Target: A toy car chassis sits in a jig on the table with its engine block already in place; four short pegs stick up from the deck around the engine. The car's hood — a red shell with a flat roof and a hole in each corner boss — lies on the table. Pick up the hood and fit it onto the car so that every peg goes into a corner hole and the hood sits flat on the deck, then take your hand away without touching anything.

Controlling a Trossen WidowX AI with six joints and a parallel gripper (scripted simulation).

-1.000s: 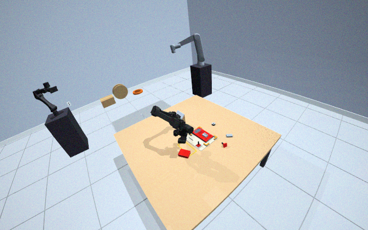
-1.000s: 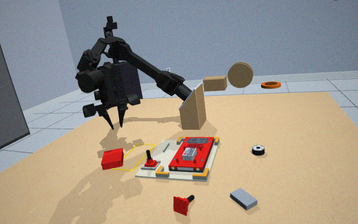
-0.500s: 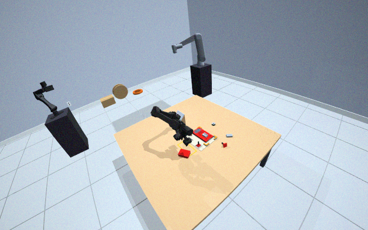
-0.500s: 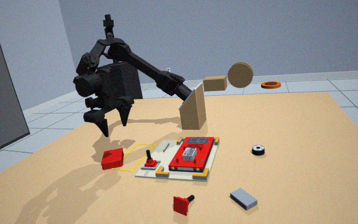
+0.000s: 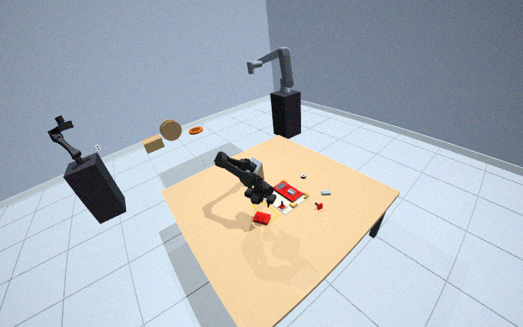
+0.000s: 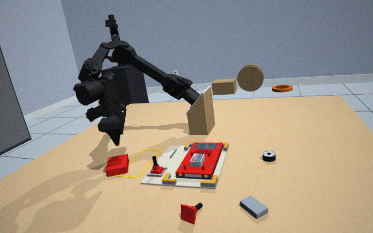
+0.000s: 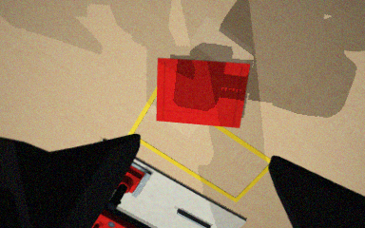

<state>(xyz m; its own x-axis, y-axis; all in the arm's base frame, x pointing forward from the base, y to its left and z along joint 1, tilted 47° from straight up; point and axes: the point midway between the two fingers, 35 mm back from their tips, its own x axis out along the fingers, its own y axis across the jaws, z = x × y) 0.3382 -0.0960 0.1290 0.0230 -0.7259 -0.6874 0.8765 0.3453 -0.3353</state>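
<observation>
Now: the red hood 90 mm below my gripper tip, 20 mm to the right of it and 20 mm ahead of it. Also, from my gripper tip: grey engine block (270 mm to the left, 80 mm below, 20 mm behind); then wheel (470 mm to the left, 110 mm behind, 90 mm below).
</observation>
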